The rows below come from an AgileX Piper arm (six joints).
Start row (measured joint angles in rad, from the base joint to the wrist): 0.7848 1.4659 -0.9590 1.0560 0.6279 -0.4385
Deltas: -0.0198 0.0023 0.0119 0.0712 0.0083 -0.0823; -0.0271 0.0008 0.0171 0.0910 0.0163 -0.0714; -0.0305 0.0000 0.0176 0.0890 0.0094 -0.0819; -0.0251 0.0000 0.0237 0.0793 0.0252 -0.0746; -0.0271 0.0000 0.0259 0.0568 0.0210 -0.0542; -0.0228 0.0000 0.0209 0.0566 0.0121 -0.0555; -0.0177 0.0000 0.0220 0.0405 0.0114 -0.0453; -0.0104 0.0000 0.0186 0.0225 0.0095 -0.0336; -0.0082 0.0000 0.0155 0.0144 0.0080 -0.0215; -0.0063 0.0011 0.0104 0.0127 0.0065 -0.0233; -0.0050 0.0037 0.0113 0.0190 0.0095 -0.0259; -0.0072 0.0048 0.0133 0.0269 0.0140 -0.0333; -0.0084 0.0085 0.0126 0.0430 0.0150 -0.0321; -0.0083 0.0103 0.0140 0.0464 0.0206 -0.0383; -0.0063 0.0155 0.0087 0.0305 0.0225 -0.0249; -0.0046 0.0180 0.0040 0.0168 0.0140 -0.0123; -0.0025 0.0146 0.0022 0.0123 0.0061 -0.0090; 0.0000 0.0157 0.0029 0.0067 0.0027 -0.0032
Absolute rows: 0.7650 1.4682 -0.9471 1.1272 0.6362 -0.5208; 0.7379 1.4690 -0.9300 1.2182 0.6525 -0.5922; 0.7074 1.4690 -0.9124 1.3072 0.6619 -0.6741; 0.6823 1.4690 -0.8887 1.3865 0.6871 -0.7487; 0.6552 1.4690 -0.8628 1.4433 0.7081 -0.8029; 0.6324 1.4690 -0.8419 1.4999 0.7202 -0.8584; 0.6147 1.4690 -0.8199 1.5404 0.7316 -0.9037; 0.6043 1.4690 -0.8013 1.5629 0.7411 -0.9373; 0.5961 1.4690 -0.7858 1.5773 0.7491 -0.9588; 0.5898 1.4701 -0.7754 1.5900 0.7556 -0.9821; 0.5848 1.4738 -0.7641 1.6090 0.7651 -1.0080; 0.5776 1.4786 -0.7508 1.6359 0.7791 -1.0413; 0.5692 1.4871 -0.7382 1.6789 0.7941 -1.0734; 0.5609 1.4974 -0.7242 1.7253 0.8147 -1.1117; 0.5546 1.5129 -0.7155 1.7558 0.8372 -1.1366; 0.5500 1.5309 -0.7115 1.7726 0.8512 -1.1489; 0.5475 1.5455 -0.7093 1.7849 0.8573 -1.1579; 0.5475 1.5612 -0.7064 1.7916 0.8600 -1.1611
